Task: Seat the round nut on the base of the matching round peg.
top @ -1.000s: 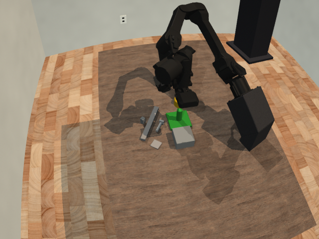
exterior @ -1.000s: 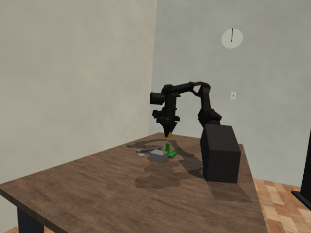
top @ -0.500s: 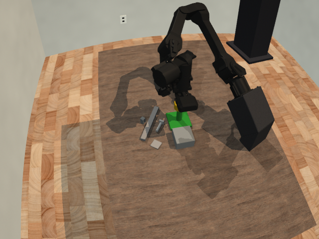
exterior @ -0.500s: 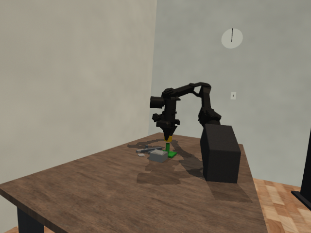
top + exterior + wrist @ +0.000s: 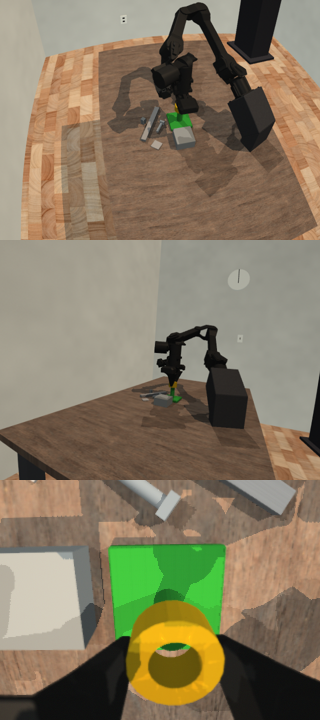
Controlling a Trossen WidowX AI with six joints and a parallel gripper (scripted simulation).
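My gripper is now 10 cm above the grey bolt, 7 cm short of it and 1 cm to the left of it. From my hand the other things lie so: flat tile 12 cm ahead, 10 cm below, 6 cm to the left; then long grey bar 10 cm below, 10 cm ahead, 3 cm to the right; then grey block 9 cm to the left, 9 cm below, 3 cm ahead.
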